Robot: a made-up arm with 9 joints.
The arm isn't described. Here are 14 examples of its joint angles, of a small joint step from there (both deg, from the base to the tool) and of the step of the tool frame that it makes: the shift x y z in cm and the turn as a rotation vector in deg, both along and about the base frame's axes.
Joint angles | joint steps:
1: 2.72 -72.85 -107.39 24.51 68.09 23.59 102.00 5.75 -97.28 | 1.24 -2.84 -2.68 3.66 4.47 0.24 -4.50 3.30 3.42
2: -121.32 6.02 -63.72 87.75 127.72 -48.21 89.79 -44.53 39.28 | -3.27 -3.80 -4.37 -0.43 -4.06 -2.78 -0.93 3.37 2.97
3: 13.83 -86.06 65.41 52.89 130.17 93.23 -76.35 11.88 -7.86 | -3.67 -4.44 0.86 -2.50 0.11 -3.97 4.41 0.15 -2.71
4: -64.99 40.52 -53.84 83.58 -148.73 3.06 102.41 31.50 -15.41 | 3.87 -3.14 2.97 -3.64 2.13 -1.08 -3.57 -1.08 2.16
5: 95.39 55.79 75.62 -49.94 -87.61 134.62 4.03 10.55 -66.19 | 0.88 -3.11 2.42 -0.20 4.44 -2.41 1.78 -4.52 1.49
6: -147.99 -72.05 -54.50 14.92 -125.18 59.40 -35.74 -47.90 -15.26 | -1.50 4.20 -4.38 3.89 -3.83 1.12 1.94 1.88 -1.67
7: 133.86 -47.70 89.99 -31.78 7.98 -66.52 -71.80 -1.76 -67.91 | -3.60 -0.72 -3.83 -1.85 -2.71 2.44 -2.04 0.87 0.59
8: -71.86 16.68 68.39 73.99 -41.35 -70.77 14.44 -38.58 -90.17 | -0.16 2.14 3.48 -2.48 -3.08 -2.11 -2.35 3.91 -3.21
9: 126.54 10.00 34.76 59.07 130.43 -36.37 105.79 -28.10 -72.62 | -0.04 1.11 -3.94 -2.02 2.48 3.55 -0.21 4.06 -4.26
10: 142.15 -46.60 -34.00 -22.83 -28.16 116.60 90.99 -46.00 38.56 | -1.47 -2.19 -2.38 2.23 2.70 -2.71 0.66 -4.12 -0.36
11: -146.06 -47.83 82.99 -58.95 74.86 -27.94 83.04 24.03 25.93 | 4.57 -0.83 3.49 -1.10 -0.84 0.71 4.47 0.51 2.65
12: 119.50 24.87 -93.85 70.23 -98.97 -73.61 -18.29 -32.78 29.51 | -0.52 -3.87 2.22 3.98 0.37 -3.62 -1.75 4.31 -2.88
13: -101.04 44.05 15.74 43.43 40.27 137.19 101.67 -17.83 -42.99 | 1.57 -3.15 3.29 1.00 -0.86 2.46 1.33 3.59 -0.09
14: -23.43 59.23 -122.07 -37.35 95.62 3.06 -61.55 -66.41 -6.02 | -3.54 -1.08 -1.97 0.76 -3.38 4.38 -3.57 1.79 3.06
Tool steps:
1: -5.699 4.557 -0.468 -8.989 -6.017 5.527
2: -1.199 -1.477 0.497 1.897 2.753 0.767
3: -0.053 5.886 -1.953 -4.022 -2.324 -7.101
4: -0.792 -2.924 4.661 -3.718 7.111 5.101
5: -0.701 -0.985 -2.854 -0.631 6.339 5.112
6: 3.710 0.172 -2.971 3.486 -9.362 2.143
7: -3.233 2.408 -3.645 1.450 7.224 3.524
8: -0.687 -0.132 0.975 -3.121 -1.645 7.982
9: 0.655 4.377 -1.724 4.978 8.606 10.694
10: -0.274 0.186 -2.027 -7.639 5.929 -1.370
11: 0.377 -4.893 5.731 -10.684 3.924 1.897
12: 0.254 2.769 -3.082 -12.075 4.342 -0.663
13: -2.080 1.658 -0.205 -0.760 -1.559 5.357
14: 3.384 -2.533 1.153 0.871 2.029 -7.880
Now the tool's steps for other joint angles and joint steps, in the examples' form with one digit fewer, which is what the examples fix.
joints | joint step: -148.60 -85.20 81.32 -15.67 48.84 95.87 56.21 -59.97 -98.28 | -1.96 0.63 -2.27 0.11 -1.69 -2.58 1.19 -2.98 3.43
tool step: -0.57 0.17 0.08 8.70 0.15 3.58
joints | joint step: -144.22 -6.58 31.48 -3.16 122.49 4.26 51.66 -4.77 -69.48 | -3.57 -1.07 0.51 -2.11 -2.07 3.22 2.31 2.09 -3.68
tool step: 0.41 0.10 -3.32 4.29 6.78 -4.70
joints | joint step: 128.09 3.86 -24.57 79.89 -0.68 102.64 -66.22 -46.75 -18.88 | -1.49 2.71 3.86 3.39 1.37 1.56 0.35 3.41 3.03
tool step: -0.07 3.22 -0.67 3.17 -2.13 -5.05
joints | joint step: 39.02 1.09 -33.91 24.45 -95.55 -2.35 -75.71 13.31 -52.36 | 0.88 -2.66 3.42 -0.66 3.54 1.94 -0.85 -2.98 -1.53
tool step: -4.39 0.83 4.52 -6.74 0.97 -6.45
